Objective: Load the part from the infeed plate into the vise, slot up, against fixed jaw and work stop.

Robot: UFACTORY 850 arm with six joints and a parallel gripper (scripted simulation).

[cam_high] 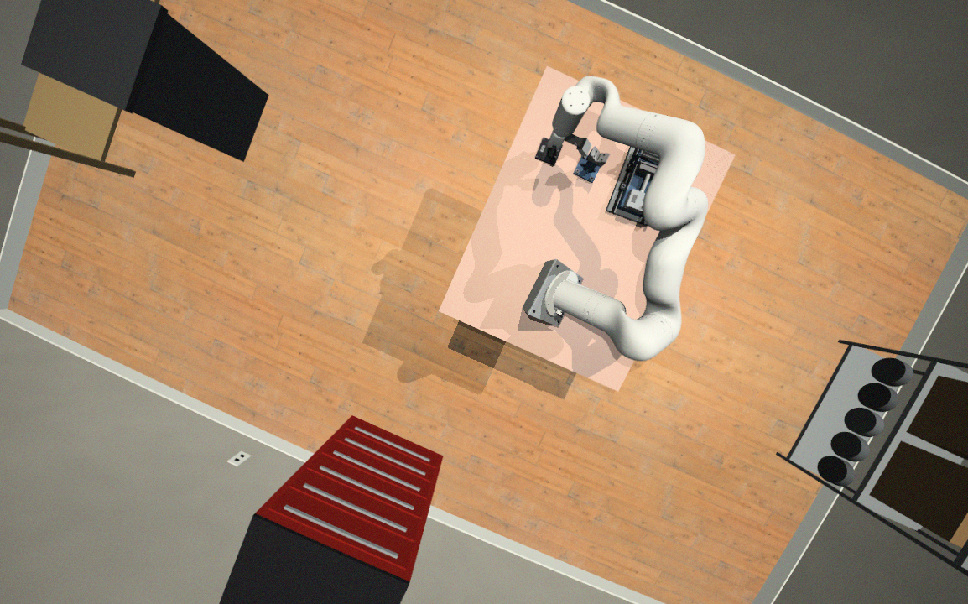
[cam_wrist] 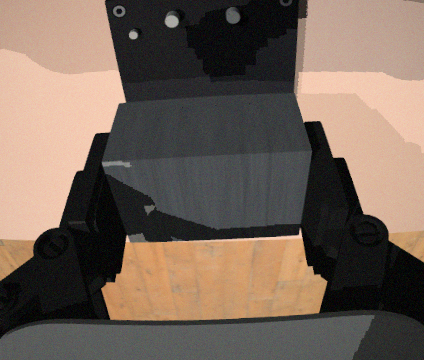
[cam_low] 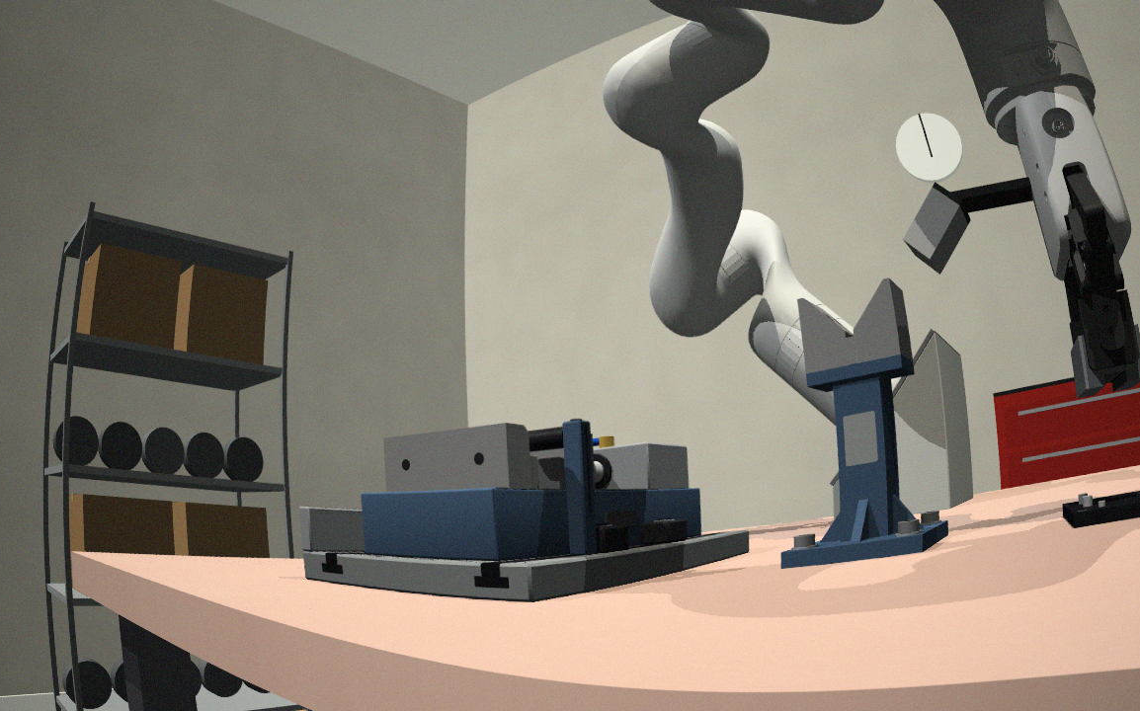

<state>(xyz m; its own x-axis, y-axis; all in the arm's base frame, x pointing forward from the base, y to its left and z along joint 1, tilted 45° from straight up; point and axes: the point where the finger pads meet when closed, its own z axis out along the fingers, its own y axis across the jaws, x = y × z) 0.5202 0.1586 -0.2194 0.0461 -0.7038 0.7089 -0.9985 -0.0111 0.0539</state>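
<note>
Now: the black infeed plate 90 mm below my hand and 10 mm to the left of it. Round my hand: cylinder rod (390 mm to the right, 20 mm below, 20 mm ahead); work stop rod (340 mm to the right, 100 mm ahead, 10 mm below); part (20 mm below).
</note>
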